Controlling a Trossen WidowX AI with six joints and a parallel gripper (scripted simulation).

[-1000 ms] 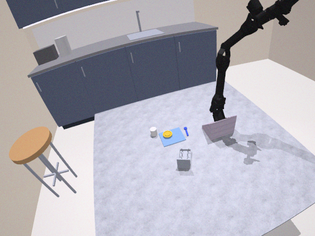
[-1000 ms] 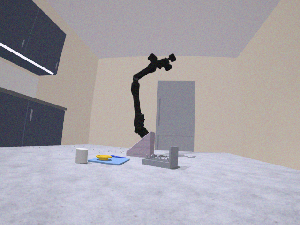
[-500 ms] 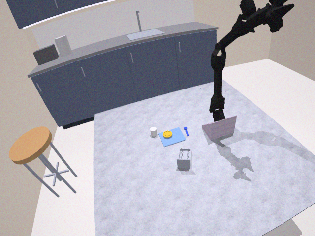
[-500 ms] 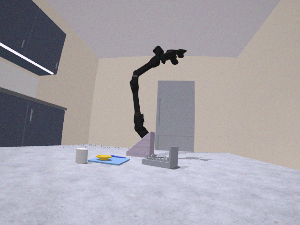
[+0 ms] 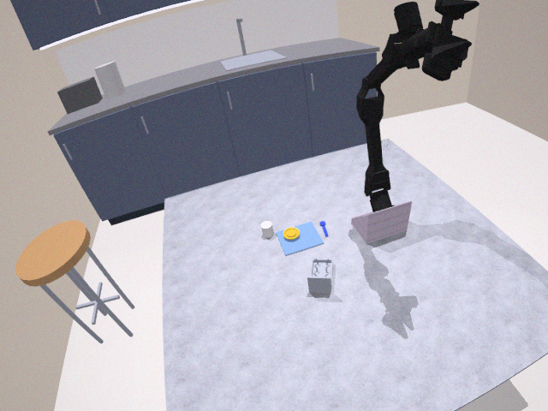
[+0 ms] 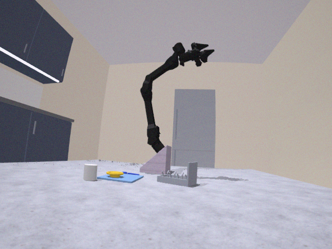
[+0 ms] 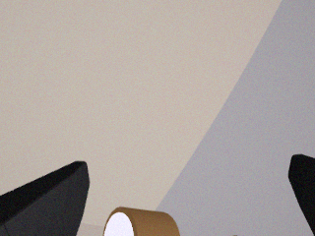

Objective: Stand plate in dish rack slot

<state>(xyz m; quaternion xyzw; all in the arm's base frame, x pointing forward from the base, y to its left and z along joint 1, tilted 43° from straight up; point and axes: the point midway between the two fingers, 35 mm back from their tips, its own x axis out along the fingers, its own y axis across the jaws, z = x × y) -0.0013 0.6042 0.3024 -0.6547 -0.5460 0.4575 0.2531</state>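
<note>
Now: gripper tip 330 mm short of the yellow plate, 380 mm to the left of it and 740 mm above it. Round my gripper tip: blue spoon (200 mm ahead, 380 mm to the right, 750 mm below); grey dish rack (290 mm ahead, 160 mm to the right, 730 mm below); light blue mat (310 mm ahead, 360 mm to the right, 750 mm below).
</note>
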